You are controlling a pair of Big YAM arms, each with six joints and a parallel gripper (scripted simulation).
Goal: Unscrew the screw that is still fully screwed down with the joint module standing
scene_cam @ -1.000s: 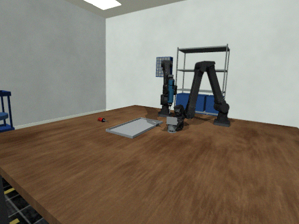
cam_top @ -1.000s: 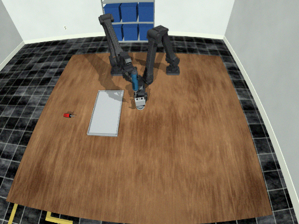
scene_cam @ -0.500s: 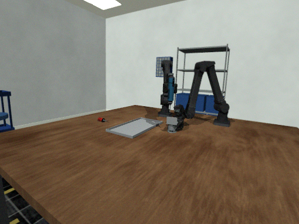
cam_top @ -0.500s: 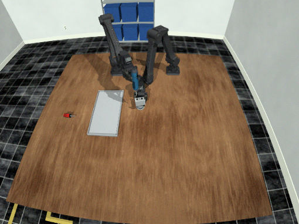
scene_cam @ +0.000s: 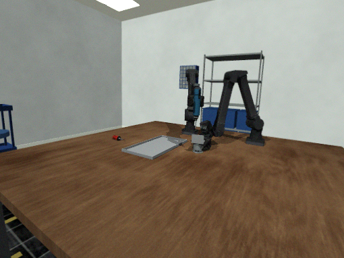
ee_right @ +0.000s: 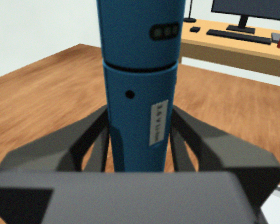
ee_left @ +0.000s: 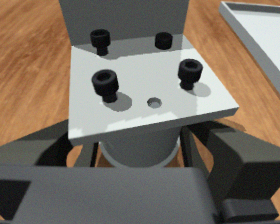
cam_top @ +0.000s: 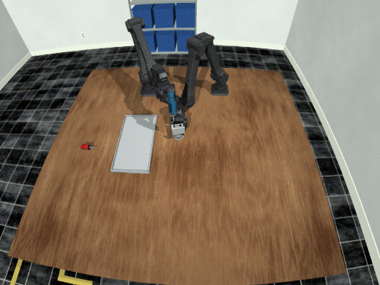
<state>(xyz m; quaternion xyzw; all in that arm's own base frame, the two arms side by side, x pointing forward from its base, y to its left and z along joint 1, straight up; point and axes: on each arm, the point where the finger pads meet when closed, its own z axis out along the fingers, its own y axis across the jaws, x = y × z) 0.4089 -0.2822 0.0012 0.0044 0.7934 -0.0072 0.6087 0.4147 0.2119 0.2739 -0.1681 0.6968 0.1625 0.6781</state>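
Right now my left hand is 50 mm below the grey bracket. From my left hand the other things lie so: screw (50 mm above, 20 mm behind, 10 mm to the left); flat grey tray (260 mm to the right, 50 mm ahead, 20 mm below); small red-handled tool (560 mm to the right, 90 mm ahead, 10 mm below).
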